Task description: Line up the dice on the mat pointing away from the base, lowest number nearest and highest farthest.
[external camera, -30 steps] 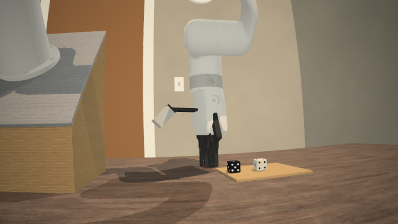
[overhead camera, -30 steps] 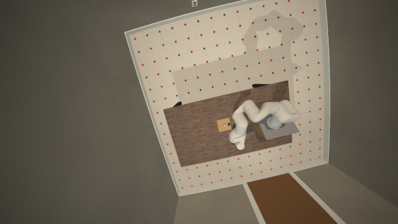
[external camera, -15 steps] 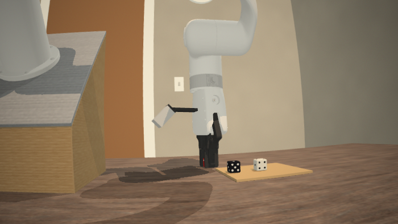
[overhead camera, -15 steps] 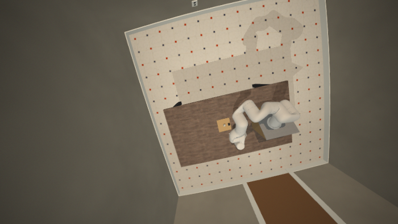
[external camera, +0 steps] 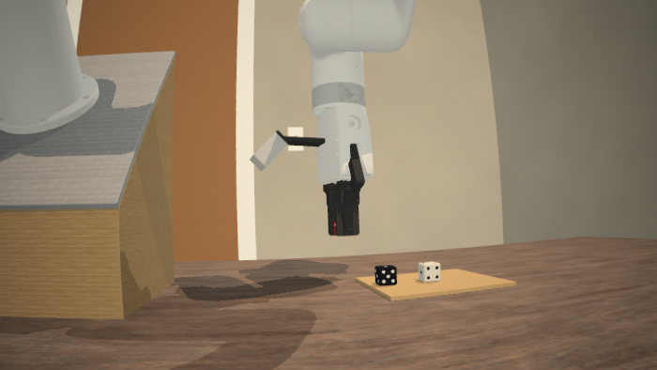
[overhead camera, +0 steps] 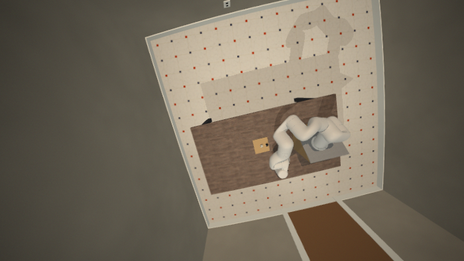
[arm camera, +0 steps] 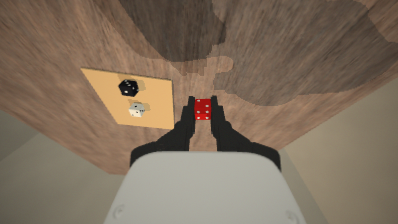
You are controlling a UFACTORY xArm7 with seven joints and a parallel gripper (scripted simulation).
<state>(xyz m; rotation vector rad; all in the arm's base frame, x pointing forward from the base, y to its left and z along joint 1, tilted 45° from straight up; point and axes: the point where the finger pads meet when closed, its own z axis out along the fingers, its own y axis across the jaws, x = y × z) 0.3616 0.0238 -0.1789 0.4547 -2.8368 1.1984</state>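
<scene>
My gripper is now 8 cm short of the tan mat, 12 cm to the left of it and 7 cm above it. The rest, counted from my hand: red die: 1 cm below.
</scene>
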